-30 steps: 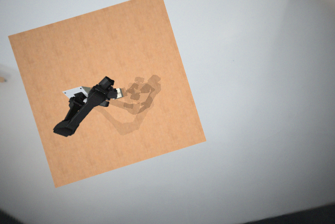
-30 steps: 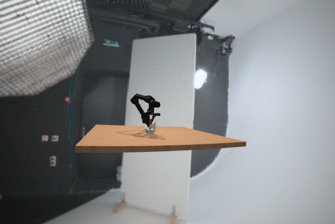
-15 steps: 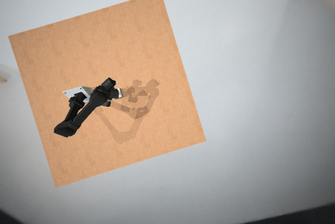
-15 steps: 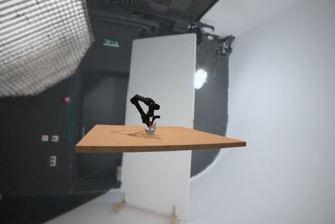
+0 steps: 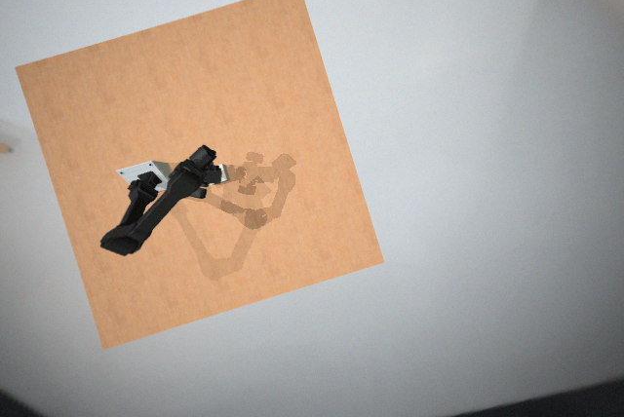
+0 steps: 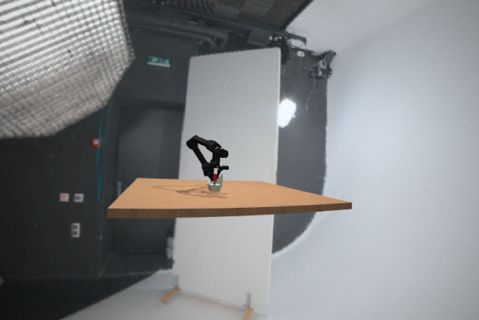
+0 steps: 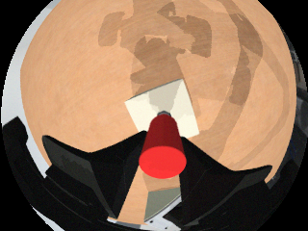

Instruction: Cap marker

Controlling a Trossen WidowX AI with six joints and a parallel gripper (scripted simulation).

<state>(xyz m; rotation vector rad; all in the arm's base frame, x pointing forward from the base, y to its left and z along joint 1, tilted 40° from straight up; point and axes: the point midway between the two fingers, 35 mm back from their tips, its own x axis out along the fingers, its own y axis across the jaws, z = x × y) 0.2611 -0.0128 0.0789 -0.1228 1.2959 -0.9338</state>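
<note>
My gripper tip is now 10 mm below the red cap. The rest, counted from my gripper tip: holder block 60 mm below.
</note>
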